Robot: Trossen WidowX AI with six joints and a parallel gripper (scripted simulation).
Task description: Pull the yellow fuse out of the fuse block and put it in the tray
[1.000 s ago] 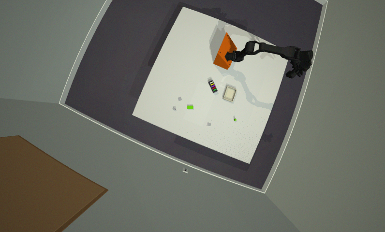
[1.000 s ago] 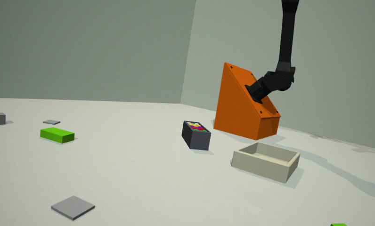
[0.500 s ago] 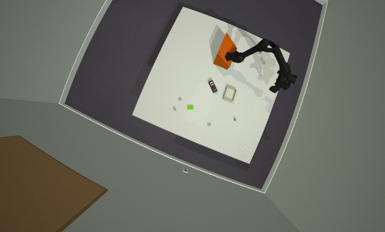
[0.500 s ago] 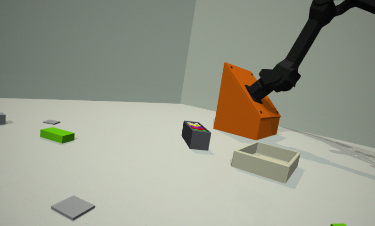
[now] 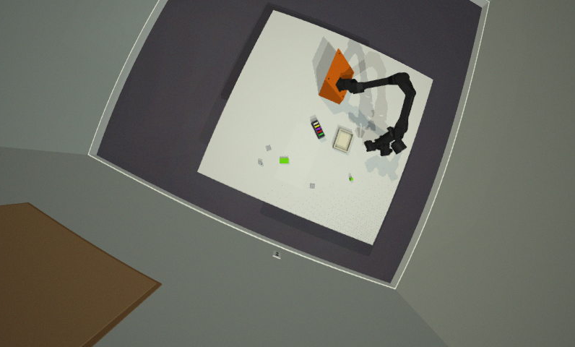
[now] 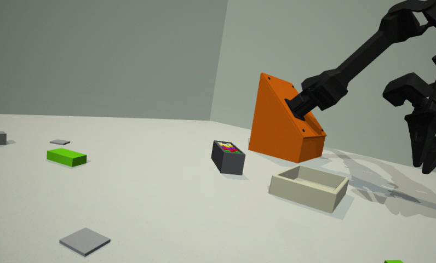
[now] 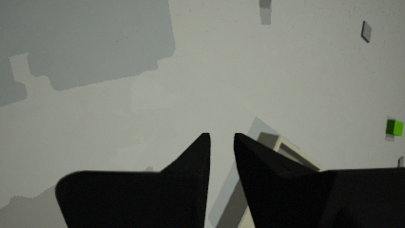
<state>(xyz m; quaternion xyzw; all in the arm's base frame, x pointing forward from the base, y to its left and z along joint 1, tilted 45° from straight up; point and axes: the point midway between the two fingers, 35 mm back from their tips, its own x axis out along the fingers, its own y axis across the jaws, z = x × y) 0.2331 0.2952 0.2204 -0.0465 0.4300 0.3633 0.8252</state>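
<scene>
Right now my gripper tip is 2 cm short of the yellow fuse, 35 cm to the left of it and 6 cm above it. Also, from my gripper tip: beige tray: 16 cm to the right, 8 cm below; then grey cube: 41 cm ahead, 55 cm to the right, 7 cm below.
</scene>
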